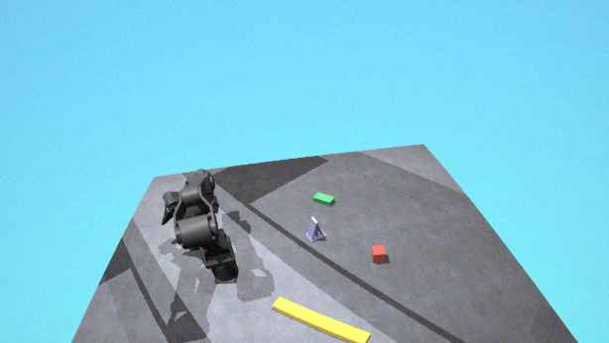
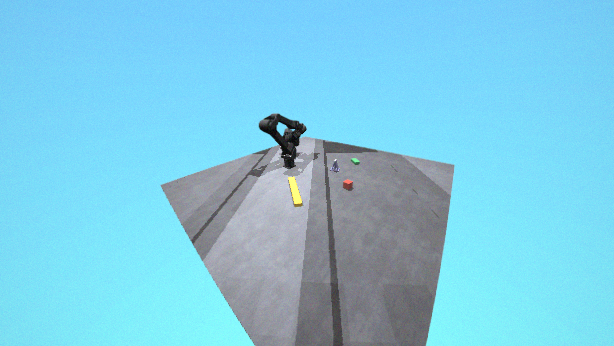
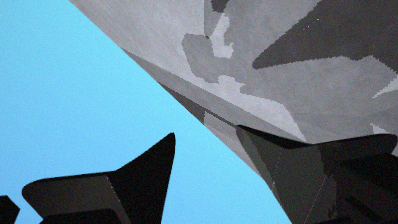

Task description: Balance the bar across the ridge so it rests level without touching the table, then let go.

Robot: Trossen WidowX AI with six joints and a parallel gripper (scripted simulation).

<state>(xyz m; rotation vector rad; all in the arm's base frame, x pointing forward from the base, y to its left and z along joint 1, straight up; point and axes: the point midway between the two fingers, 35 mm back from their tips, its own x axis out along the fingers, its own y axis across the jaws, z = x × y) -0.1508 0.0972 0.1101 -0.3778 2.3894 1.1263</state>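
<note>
My gripper tip is 420 mm short of the yellow bar, 290 mm to the left of it and 80 mm above it. Round my gripper tip: purple ridge (450 mm ahead, 60 mm below, 40 mm to the left); green block (500 mm ahead, 210 mm to the left, 80 mm below); red cube (610 mm ahead, 100 mm to the right, 80 mm below).
</note>
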